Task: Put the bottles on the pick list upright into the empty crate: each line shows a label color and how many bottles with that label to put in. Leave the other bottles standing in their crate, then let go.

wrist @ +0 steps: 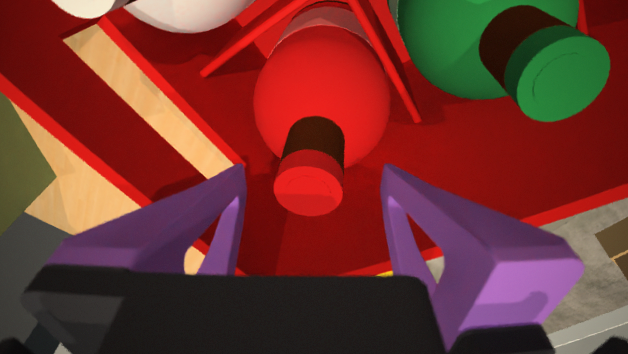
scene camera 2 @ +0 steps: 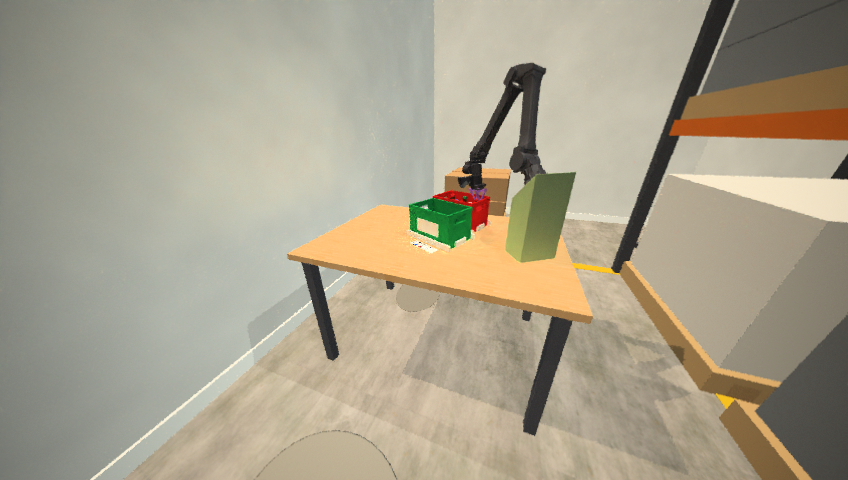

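Where they show: gripper, fingertip midpoint: [wrist: 313,176]; arm's base at its link origin: [scene camera 2: 538,186].
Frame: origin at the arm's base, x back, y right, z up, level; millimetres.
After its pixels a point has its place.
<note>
My gripper [scene camera 2: 477,195] {z -164, x -277, y 304 mm} [wrist: 313,176] {z -164, x -277, y 304 mm} is open and empty over the red crate [scene camera 2: 480,215] {z -228, x -248, y 238 mm} [wrist: 460,160] {z -178, x -315, y 355 mm}. Under it, a red bottle [wrist: 322,85] {z -192, x -300, y 289 mm} with a red cap stands in the crate; its cap shows between and below the purple fingertips in the wrist view. A green bottle [wrist: 445,55] {z -192, x -341, y 320 mm} stands to the right, and part of a white bottle [wrist: 190,12] {z -193, x -295, y 229 mm} shows at the upper left. The green crate [scene camera 2: 455,230] {z -226, x -327, y -28 mm} stands in front of the red one; its floor is hidden. The pick list [scene camera 2: 423,246] {z -312, x -474, y -78 mm} lies before it, too small to read.
A tall green block [scene camera 2: 540,220] {z -124, x 25, y -59 mm} with a slanted top stands on the table [scene camera 2: 357,243] {z -314, x -812, y -154 mm}, right of the crates. Cardboard boxes [scene camera 2: 496,183] stand behind the table. Red dividers [wrist: 387,65] {z -220, x -317, y 314 mm} separate the bottles in the red crate.
</note>
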